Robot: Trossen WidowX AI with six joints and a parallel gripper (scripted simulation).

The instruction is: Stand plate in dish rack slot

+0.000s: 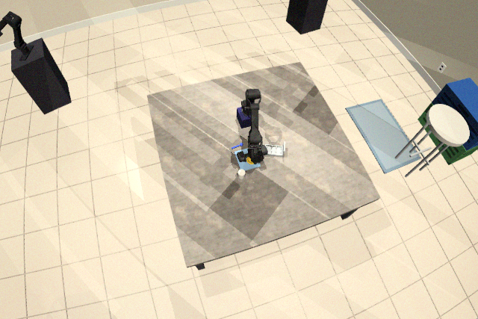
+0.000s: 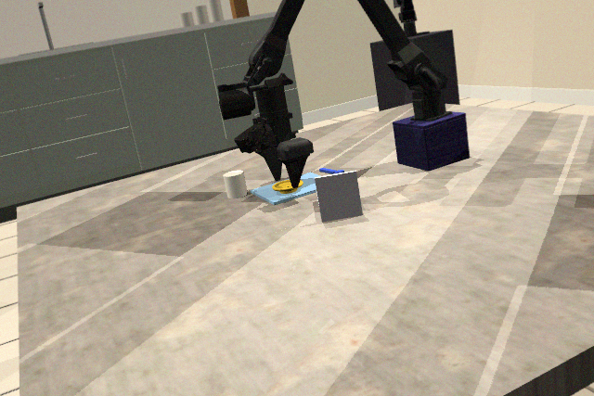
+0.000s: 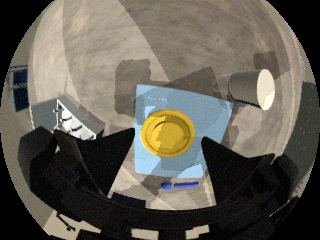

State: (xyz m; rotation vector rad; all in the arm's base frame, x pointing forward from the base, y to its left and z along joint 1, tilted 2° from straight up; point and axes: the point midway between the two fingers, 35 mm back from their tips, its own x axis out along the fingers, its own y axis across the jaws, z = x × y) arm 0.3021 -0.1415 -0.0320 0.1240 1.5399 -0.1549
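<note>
My gripper tip is now 1 cm above the yellow plate. From my gripper tip the other things lie so: blue spoon (14 cm behind, 2 cm to the right, 2 cm below); dish rack (17 cm to the left, 1 cm ahead); white cup (11 cm to the right, 6 cm ahead).
</note>
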